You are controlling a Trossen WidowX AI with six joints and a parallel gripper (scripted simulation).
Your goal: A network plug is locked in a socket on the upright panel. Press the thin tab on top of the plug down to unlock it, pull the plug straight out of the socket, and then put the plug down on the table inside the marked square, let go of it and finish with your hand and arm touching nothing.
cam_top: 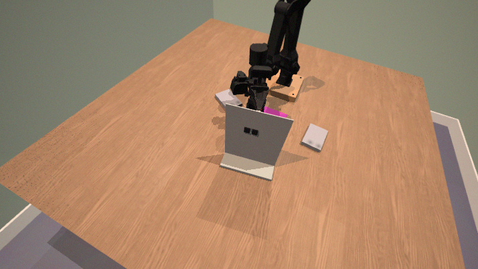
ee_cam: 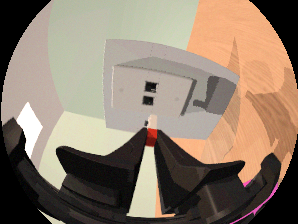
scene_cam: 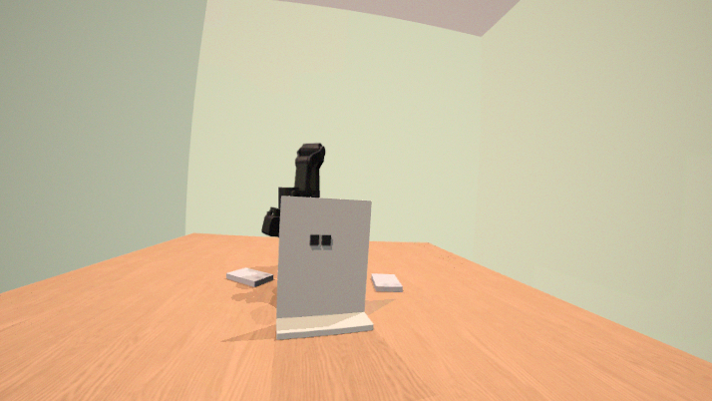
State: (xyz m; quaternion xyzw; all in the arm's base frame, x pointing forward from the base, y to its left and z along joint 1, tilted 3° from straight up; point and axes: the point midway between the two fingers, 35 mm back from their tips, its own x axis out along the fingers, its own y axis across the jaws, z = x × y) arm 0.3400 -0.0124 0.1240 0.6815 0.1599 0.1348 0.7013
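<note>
My gripper tip is now 130 mm past the square, 20 mm to the right of it and 150 mm above it. Also, from my gripper tip: plug: right at my gripper tip; panel: 90 mm ahead, 20 mm to the left, 50 mm below.
</note>
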